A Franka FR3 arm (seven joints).
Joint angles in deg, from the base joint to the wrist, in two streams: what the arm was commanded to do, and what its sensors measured. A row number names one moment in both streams.
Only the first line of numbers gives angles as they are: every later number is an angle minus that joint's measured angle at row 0.
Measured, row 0: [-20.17 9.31 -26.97 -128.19 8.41 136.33 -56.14]
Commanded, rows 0 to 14: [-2.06 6.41 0.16 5.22 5.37 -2.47 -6.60]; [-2.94 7.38 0.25 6.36 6.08 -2.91 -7.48]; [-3.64 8.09 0.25 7.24 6.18 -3.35 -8.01]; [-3.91 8.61 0.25 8.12 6.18 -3.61 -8.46]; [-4.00 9.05 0.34 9.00 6.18 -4.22 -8.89]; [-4.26 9.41 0.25 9.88 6.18 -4.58 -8.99]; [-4.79 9.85 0.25 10.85 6.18 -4.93 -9.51]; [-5.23 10.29 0.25 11.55 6.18 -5.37 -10.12]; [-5.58 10.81 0.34 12.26 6.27 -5.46 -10.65]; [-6.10 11.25 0.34 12.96 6.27 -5.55 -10.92]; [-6.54 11.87 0.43 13.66 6.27 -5.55 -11.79]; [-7.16 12.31 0.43 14.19 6.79 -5.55 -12.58]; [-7.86 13.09 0.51 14.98 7.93 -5.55 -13.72]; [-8.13 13.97 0.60 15.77 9.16 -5.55 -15.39]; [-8.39 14.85 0.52 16.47 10.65 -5.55 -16.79]
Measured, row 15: [-6.04 9.49 -0.02 12.52 6.42 -4.33 -11.88]
